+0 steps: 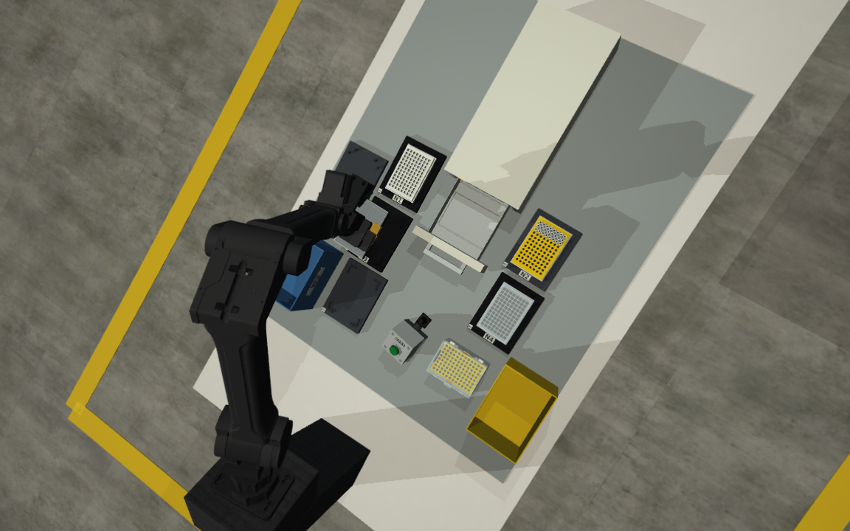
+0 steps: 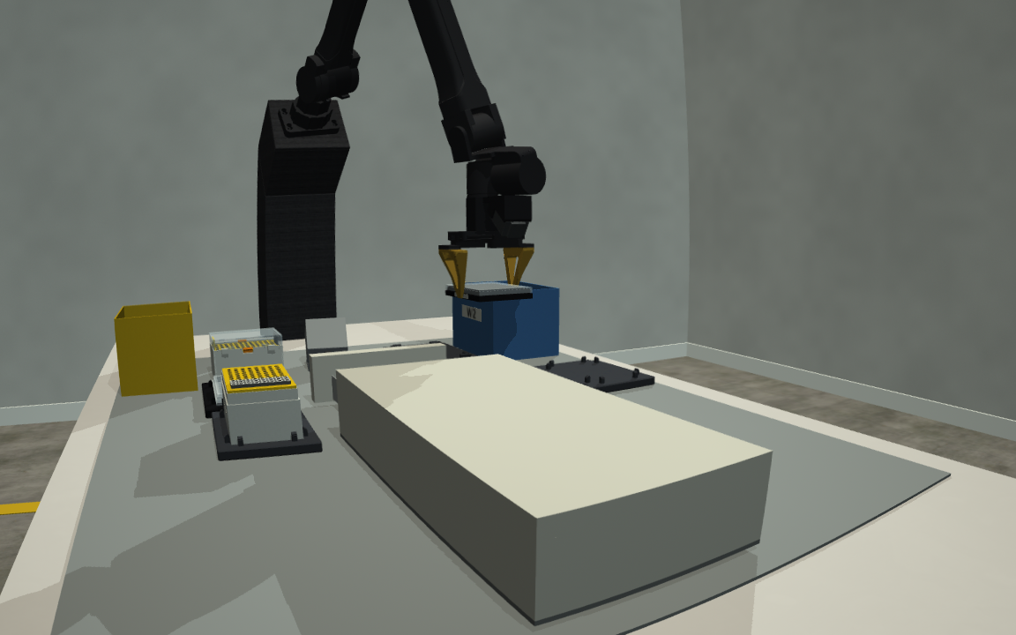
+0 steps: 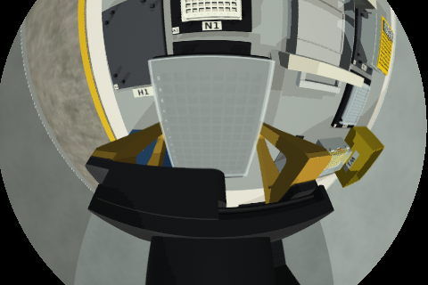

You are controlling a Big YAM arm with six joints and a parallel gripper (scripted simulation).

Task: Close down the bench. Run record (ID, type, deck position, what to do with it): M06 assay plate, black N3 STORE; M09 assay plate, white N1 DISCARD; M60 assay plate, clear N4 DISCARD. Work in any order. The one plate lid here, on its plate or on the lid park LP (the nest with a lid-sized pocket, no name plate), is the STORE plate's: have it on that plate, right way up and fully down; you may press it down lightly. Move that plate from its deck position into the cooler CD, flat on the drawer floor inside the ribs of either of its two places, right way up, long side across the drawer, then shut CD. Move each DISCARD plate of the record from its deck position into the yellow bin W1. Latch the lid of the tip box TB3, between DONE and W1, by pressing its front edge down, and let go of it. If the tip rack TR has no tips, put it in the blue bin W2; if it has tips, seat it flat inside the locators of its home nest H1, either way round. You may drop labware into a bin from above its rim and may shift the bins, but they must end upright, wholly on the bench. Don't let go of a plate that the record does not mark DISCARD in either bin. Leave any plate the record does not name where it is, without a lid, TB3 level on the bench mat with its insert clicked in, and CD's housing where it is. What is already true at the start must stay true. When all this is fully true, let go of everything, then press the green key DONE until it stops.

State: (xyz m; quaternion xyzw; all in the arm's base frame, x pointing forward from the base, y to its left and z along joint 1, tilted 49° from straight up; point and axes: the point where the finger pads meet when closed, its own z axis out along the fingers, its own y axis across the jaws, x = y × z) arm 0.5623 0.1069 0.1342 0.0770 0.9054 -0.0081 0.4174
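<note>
Now: hand 14 cm short of the cooler drawer, 23 cm to the left of it and 11 cm above it. Round my hand: nest N3: 1 cm behind, 13 cm below; clear plate lid: 1 cm above; black plate: right at my hand.
</note>
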